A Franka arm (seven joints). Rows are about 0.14 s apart.
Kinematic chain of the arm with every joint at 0, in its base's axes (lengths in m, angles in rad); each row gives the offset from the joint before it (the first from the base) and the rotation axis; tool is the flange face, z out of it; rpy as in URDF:
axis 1: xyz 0 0 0.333 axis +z
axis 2: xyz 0 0 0 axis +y
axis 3: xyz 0 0 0.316 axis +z
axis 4: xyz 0.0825 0 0 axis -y
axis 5: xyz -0.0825 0 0.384 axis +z
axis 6: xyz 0 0 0 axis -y
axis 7: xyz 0.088 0 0 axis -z
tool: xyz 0 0 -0.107 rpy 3.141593 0 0
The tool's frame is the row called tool.
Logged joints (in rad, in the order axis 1, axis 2, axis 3, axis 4, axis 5, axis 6, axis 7), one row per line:
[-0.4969, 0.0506, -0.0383, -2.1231, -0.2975, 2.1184, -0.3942]
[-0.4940, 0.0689, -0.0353, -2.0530, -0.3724, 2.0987, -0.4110]
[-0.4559, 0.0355, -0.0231, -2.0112, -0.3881, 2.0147, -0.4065]
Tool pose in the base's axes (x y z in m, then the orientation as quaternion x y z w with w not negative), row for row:
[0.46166, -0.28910, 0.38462, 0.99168, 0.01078, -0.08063, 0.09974]
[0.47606, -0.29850, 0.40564, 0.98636, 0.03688, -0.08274, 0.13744]
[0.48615, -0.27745, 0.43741, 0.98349, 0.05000, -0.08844, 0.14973]
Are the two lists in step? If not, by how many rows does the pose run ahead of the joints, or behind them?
They are in step.
